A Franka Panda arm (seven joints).
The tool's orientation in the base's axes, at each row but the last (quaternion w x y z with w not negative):
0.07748, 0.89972, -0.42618, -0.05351
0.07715, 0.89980, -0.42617, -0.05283
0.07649, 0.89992, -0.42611, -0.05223
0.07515, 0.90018, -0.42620, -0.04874
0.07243, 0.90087, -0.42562, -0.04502
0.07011, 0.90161, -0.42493, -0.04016
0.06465, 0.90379, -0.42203, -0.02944
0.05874, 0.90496, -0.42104, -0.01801
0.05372, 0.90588, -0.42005, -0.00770
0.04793, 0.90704, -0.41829, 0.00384
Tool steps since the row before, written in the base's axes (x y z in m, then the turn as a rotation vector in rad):
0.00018, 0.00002, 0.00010, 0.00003, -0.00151, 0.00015
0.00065, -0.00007, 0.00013, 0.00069, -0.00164, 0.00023
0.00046, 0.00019, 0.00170, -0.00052, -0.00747, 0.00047
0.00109, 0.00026, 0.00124, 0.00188, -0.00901, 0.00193
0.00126, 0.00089, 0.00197, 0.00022, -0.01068, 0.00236
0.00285, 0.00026, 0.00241, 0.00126, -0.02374, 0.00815
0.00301, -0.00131, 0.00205, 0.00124, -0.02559, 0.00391
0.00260, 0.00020, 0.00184, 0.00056, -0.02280, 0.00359
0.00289, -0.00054, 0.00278, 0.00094, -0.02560, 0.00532
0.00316, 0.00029, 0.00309, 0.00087, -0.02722, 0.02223
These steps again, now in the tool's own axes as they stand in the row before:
0.00010, -0.00013, -0.00013, 0.00118, 0.00095, -0.00001
0.00046, -0.00043, -0.00023, 0.00170, 0.00054, -0.00018
0.00009, -0.00016, -0.00176, 0.00545, 0.00515, 0.00032
0.00046, -0.00077, -0.00141, 0.00812, 0.00455, -0.00134
0.00007, -0.00118, -0.00220, 0.00835, 0.00693, -0.00137
0.00158, -0.00194, -0.00278, 0.01902, 0.01528, -0.00602
0.00294, -0.00116, -0.00223, 0.02042, 0.01587, -0.00165
0.00155, -0.00188, -0.00206, 0.01784, 0.01457, -0.00153
0.00237, -0.00156, -0.00289, 0.02028, 0.01626, -0.00302
0.00198, -0.00233, -0.00321, 0.02226, 0.01877, -0.01970

